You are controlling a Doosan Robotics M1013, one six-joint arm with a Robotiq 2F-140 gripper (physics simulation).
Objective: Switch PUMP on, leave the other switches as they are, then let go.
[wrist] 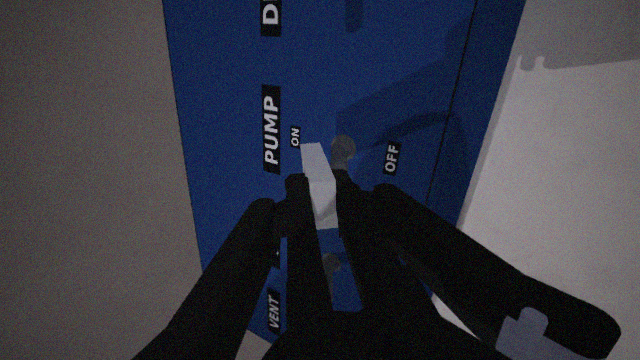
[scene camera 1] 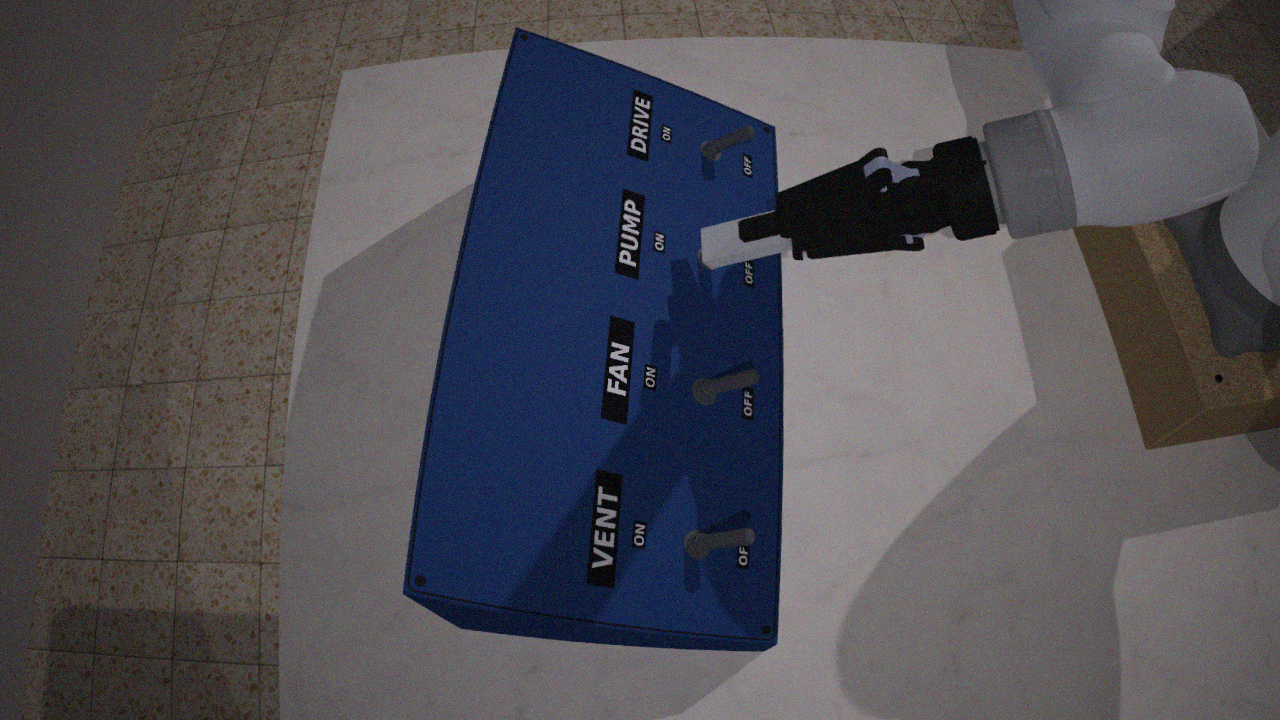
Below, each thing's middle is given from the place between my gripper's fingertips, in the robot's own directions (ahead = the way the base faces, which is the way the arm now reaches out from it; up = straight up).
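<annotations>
Counting from my hand, the blue switch panel (scene camera 1: 572, 457) is 40 mm below it, 70 mm ahead of it and 50 mm to the left of it. The fan lever (scene camera 1: 749, 377) is 10 mm below my hand, 10 mm behind it and 110 mm to the left of it, while the vent lever (scene camera 1: 740, 537) is 10 mm below my hand and 230 mm to the left of it.
</annotations>
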